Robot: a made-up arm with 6 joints. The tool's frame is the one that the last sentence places. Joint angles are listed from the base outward.
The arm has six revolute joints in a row. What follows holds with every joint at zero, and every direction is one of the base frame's.
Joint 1 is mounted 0.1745 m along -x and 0.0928 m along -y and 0.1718 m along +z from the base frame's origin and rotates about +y.
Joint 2 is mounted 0.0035 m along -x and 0.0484 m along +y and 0.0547 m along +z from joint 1 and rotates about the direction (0.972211, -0.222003, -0.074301).
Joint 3 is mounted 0.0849 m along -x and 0.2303 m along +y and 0.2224 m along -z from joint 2 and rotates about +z.
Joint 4 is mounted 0.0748 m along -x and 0.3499 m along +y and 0.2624 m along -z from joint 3 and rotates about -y.
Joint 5 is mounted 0.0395 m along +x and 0.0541 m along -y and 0.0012 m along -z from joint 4 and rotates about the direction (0.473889, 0.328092, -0.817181).
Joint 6 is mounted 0.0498 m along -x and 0.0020 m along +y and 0.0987 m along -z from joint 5 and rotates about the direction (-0.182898, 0.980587, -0.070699).
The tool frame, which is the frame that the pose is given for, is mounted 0.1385 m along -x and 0.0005 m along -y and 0.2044 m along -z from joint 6; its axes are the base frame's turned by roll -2.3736, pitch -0.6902 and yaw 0.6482 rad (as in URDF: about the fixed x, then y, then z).
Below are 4 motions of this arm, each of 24 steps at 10 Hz.
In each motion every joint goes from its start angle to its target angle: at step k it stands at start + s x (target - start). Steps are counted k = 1, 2, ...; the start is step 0. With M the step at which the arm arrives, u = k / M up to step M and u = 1 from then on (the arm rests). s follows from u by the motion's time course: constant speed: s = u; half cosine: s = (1 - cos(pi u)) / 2; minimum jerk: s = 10 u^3 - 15 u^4 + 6 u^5.
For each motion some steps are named. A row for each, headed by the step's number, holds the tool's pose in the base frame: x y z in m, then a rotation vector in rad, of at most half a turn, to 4 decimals.
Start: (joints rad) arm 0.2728 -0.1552 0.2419 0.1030 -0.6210 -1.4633
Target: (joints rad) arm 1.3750 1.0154 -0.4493 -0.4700 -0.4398 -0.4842
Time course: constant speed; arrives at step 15
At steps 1, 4, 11, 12, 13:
1: -0.4648 0.4921 -0.4890 -0.5402 -1.9426 -1.1954
4: -0.5179 0.6175 -0.3658 -1.0105 -1.5451 -1.1117
11: -0.4169 0.8746 0.0307 -1.5908 -0.2897 -0.5783
12: -0.3624 0.8986 0.0842 -1.6020 -0.0924 -0.4881
13: -0.2973 0.9167 0.1315 -1.5947 0.1057 -0.3999

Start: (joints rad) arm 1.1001 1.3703 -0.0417 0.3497 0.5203 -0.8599
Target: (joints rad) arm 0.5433 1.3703 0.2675 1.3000 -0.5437 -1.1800
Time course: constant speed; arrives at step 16
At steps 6, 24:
6: 0.3423 0.7265 0.3320 -1.5146 0.1969 -2.3772
24: 0.2208 0.4674 0.5884 0.5154 0.6915 2.3566

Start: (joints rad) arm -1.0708 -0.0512 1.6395 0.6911 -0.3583 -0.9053
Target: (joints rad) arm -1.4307 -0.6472 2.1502 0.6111 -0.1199 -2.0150
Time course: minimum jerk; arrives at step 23
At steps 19, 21, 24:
19: 0.0980 -0.1700 -0.4584 1.3524 -1.8632 -0.2377
21: 0.0890 -0.1842 -0.4501 1.3404 -1.8392 -0.2527
24: 0.0874 -0.1865 -0.4486 1.3384 -1.8352 -0.2554

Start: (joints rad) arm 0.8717 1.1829 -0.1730 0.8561 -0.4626 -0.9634
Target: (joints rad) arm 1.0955 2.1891 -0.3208 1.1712 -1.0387 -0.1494
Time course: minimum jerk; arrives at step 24
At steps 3, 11, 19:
3: 0.2535 0.6416 0.1132 -1.8638 -0.8438 -2.2182
11: 0.3910 0.4606 0.1794 -2.2491 -0.4469 -1.9515
19: 0.4275 0.1955 0.2231 -2.5627 0.2416 -1.4093

